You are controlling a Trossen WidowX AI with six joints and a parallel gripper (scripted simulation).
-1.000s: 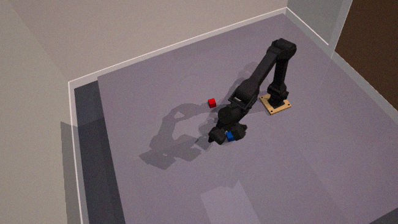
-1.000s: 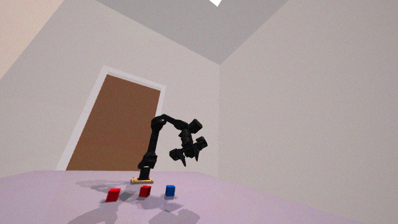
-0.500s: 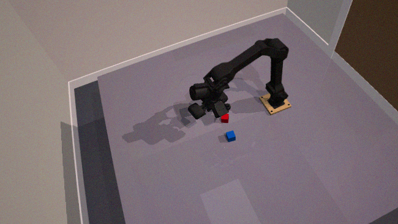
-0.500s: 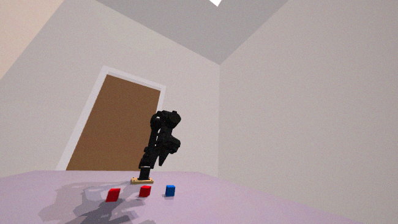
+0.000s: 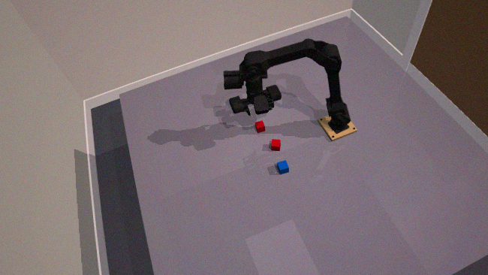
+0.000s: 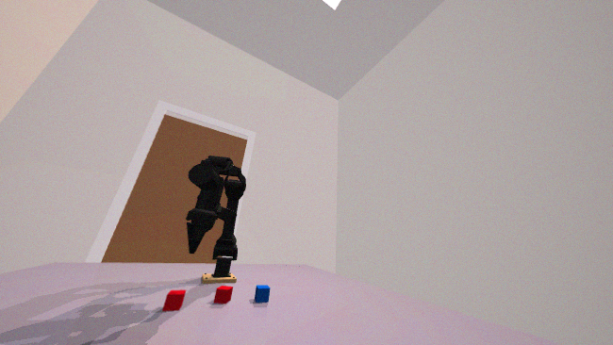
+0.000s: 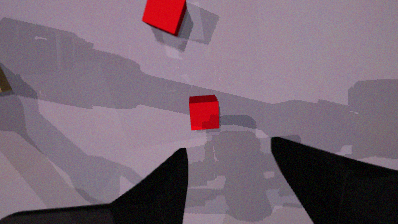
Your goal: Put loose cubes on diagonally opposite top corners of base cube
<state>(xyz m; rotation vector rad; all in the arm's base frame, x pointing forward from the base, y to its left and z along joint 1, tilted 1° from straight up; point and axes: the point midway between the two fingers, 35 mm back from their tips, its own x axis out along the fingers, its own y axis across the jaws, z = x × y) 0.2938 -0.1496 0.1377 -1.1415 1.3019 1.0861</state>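
Now: gripper tip 1 cm short of the blue base cube, 21 cm to the right of it and 11 cm above it.
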